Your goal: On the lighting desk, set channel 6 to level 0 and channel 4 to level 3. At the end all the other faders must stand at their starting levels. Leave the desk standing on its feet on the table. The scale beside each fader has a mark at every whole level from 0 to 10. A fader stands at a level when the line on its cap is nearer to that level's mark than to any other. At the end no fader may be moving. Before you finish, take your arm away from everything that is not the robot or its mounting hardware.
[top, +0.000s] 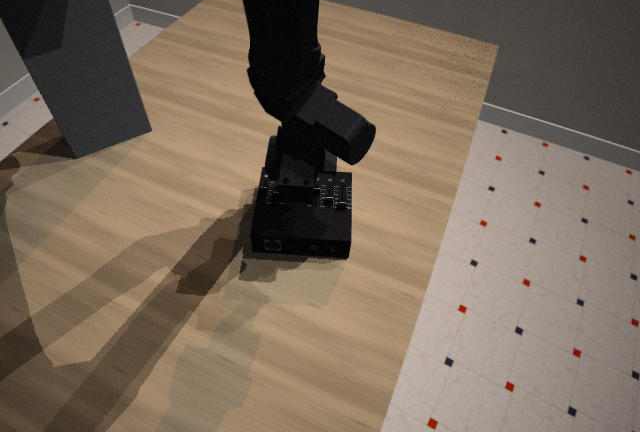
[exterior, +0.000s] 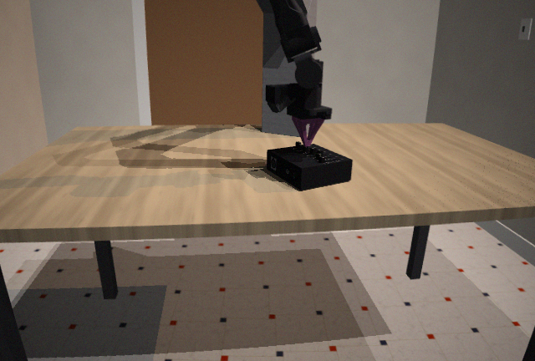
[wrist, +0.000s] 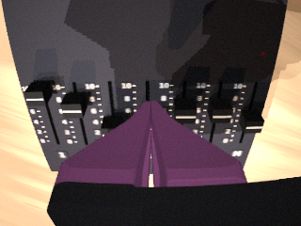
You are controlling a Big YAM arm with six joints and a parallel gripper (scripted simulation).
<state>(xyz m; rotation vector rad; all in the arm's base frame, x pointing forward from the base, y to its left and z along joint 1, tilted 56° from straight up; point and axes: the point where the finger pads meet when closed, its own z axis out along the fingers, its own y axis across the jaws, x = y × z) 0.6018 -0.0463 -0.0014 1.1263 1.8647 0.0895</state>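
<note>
The channel 4 cap is 20 mm to the left of my hand and 20 mm below it. The rest, counted from my hand: channel 5 cap: 20 mm behind, 20 mm below; then channel 6 cap: 40 mm behind, 20 mm below; then channel 3 cap: 20 mm ahead, 30 mm to the left, 20 mm below.
</note>
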